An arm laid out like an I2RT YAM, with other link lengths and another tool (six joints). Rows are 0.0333 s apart.
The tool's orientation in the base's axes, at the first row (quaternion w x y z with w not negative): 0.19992 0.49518 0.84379 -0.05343
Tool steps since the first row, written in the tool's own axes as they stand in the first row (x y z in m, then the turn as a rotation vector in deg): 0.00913 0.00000 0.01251 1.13 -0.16 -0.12; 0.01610 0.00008 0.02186 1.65 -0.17 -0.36; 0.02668 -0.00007 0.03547 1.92 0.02 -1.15; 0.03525 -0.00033 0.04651 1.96 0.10 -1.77; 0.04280 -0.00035 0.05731 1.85 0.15 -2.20; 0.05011 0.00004 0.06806 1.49 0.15 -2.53; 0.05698 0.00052 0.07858 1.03 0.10 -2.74
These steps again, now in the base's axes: -0.00036 0.00383 -0.01500 -0.66 0.87 -0.35; -0.00063 0.00685 -0.02626 -0.96 1.36 -0.33; -0.00143 0.01147 -0.04285 -1.13 1.90 0.30; -0.00220 0.01514 -0.05632 -1.26 2.16 0.86; -0.00239 0.01816 -0.06914 -1.29 2.22 1.31; -0.00214 0.02121 -0.08178 -1.23 2.02 1.75; -0.00168 0.02402 -0.09403 -1.14 1.68 2.11
